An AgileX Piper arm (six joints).
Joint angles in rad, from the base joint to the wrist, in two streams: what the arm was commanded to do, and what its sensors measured. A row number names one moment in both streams.
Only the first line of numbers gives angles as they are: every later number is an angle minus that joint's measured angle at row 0.
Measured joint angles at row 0:
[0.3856 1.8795 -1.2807 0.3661 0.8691 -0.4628]
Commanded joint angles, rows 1 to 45:
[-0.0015 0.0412 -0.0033 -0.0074 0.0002 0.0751]
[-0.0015 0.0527 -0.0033 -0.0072 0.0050 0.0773]
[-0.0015 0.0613 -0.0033 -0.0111 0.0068 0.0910]
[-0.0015 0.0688 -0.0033 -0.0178 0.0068 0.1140]
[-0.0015 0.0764 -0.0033 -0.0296 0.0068 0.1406]
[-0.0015 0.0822 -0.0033 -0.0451 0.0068 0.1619]
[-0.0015 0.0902 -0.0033 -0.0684 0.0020 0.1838]
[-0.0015 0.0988 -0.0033 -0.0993 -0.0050 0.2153]
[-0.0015 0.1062 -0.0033 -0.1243 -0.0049 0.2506]
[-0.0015 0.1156 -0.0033 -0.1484 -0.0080 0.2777]
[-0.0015 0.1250 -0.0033 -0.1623 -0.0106 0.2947]
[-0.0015 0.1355 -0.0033 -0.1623 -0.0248 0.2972]
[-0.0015 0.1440 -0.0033 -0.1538 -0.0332 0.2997]
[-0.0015 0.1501 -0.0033 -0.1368 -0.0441 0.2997]
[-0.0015 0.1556 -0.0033 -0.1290 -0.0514 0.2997]
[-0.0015 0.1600 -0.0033 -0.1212 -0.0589 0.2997]
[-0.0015 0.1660 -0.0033 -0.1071 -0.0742 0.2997]
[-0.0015 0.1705 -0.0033 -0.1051 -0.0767 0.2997]
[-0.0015 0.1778 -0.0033 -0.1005 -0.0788 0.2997]
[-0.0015 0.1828 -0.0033 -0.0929 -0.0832 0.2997]
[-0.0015 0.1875 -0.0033 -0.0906 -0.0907 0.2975]
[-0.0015 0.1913 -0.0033 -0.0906 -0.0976 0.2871]
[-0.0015 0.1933 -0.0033 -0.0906 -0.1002 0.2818]
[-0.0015 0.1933 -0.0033 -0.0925 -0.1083 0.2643]
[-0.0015 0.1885 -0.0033 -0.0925 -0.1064 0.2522]
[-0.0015 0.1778 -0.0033 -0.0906 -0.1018 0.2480]
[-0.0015 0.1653 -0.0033 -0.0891 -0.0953 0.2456]
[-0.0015 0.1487 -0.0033 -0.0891 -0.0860 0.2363]
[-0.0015 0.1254 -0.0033 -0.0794 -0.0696 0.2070]
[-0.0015 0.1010 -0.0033 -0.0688 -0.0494 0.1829]
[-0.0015 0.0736 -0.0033 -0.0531 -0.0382 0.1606]
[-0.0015 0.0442 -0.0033 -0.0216 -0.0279 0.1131]
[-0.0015 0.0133 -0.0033 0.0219 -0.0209 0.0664]
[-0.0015 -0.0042 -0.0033 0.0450 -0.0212 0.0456]
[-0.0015 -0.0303 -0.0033 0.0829 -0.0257 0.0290]
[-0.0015 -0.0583 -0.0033 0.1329 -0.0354 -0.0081]
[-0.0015 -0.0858 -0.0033 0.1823 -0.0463 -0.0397]
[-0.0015 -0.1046 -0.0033 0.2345 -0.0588 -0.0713]
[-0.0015 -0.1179 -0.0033 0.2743 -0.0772 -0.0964]
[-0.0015 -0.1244 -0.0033 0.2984 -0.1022 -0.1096]
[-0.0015 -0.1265 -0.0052 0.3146 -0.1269 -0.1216]
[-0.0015 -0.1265 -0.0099 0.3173 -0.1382 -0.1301]
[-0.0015 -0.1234 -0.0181 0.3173 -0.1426 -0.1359]
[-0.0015 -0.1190 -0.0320 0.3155 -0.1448 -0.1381]
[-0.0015 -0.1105 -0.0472 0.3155 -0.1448 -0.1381]
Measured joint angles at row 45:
[0.0022 -0.1152 -0.0022 0.2939 -0.1088 -0.1085]
